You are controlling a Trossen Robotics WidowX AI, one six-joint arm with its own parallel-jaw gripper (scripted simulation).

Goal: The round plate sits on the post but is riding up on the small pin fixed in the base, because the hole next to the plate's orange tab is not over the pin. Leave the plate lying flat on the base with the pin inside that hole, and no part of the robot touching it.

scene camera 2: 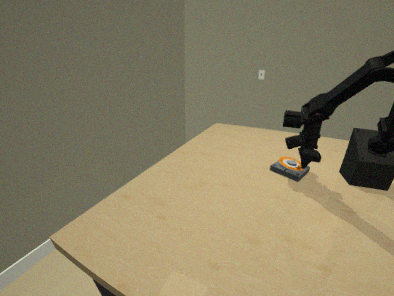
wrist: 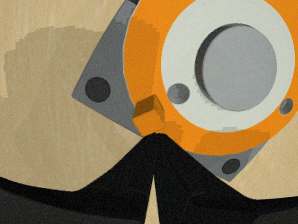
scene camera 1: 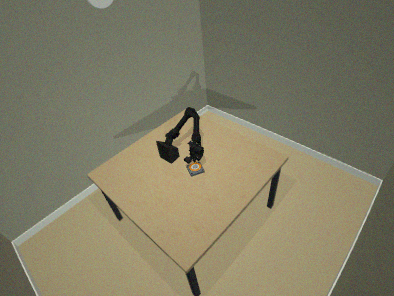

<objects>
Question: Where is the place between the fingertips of my gripper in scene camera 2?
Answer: At 302, 168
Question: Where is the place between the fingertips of my gripper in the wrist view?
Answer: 155, 141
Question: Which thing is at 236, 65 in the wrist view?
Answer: A grey square base.
</objects>
